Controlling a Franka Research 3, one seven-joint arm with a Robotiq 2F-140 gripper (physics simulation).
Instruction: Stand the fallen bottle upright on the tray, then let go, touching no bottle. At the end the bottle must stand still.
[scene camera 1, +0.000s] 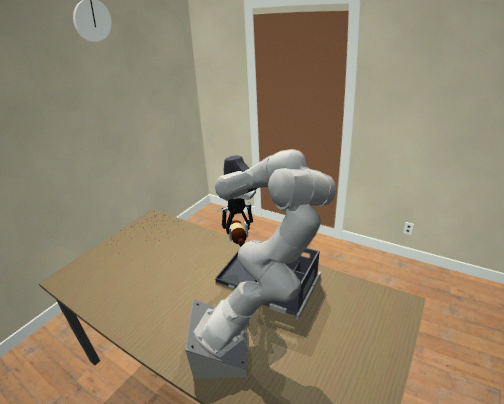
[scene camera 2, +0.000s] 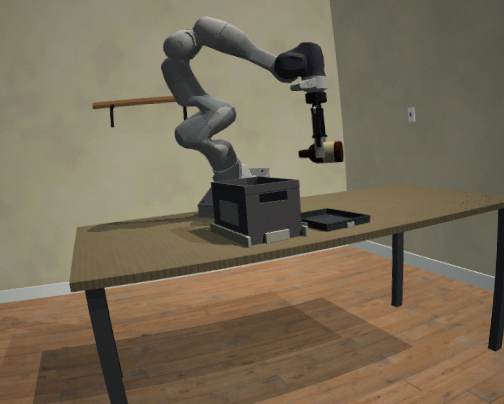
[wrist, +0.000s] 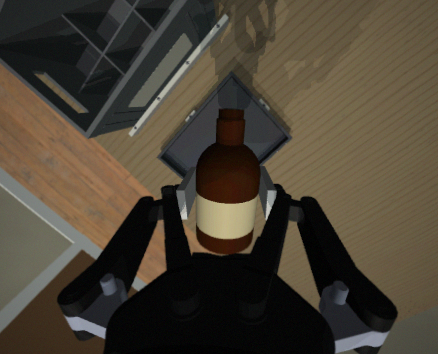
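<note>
The brown bottle with a cream label (scene camera 1: 238, 234) (scene camera 2: 333, 152) (wrist: 227, 170) lies level in the air, well above the tray. In scene camera 2 its neck points left and its base right; in the wrist view its neck points up the picture. My gripper (scene camera 1: 238, 230) (scene camera 2: 320, 150) (wrist: 227, 177) points down and is shut on the bottle, with a pad on each side of its body near the label. The dark, low-rimmed square tray (scene camera 1: 232, 273) (scene camera 2: 361, 218) (wrist: 190, 137) lies on the table below, partly hidden by the arm in scene camera 1 and by the bottle in the wrist view.
A tall dark box (scene camera 1: 310, 281) (scene camera 2: 272, 215) (wrist: 120, 107) with inner dividers stands beside the tray, much higher than its rim. Pale strips edge the box's foot. No other bottle can be made out; the box's inside is partly hidden. The arm's base stands on the table (scene camera 1: 135, 280) (scene camera 2: 150, 245).
</note>
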